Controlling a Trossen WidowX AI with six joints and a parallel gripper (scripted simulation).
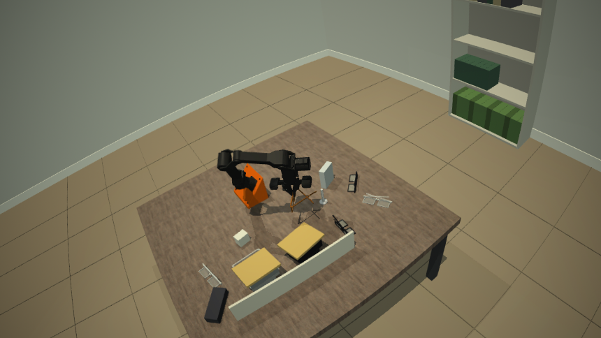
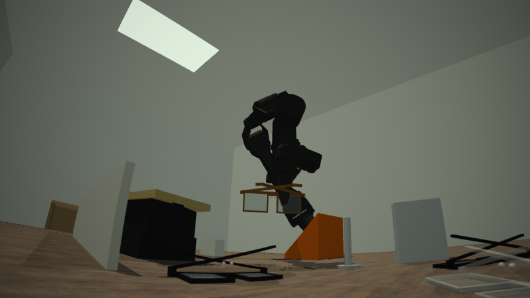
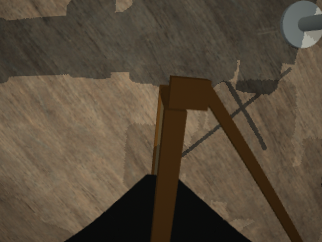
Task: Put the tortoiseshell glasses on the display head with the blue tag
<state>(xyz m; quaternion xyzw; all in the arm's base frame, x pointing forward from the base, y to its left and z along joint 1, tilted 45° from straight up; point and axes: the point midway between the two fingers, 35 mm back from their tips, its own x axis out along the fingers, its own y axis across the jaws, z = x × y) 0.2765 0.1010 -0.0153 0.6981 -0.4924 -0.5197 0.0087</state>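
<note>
The post lies 150 mm to the left of my gripper tip, 100 mm below it and 20 mm ahead of it. Also, from my gripper tip: white cube 300 mm to the right, 100 mm below, 40 mm behind; then black head 190 mm ahead, 130 mm to the right, 70 mm below; then grey block 250 mm to the left, 80 mm behind, 70 mm below.
</note>
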